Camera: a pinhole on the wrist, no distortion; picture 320 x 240 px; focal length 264.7 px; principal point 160.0 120.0 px. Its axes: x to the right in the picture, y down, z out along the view. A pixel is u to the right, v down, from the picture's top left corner.
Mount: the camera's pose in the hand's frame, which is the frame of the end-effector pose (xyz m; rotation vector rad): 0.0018 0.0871 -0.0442 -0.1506 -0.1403 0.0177
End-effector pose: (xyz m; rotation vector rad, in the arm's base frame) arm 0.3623 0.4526 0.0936 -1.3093 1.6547 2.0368
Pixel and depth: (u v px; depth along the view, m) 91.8 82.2 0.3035
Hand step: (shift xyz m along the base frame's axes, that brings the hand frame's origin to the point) -0.1104 0.2272 0.1396
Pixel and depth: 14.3 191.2 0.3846
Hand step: -0.1438 0.2587 0.3490
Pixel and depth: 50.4 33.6 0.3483
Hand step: -0.0498 0.3144 0.1463
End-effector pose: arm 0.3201 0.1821 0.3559 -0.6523 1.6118 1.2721
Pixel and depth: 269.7 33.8 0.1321
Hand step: -0.0365 0.1192 -0.0066
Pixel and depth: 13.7 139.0 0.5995
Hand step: 0.1616 0.4682 0.4559
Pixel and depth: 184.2 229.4 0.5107
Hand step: -0.1550 0.5182 0.1796
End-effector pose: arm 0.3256 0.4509 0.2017 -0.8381 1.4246 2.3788
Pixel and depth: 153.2 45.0 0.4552
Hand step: -0.1004 0.3557 0.2125
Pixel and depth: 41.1 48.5 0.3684
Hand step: 0.0454 0.2654 0.2639
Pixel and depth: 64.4 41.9 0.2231
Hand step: 0.0020 0.1325 0.1643
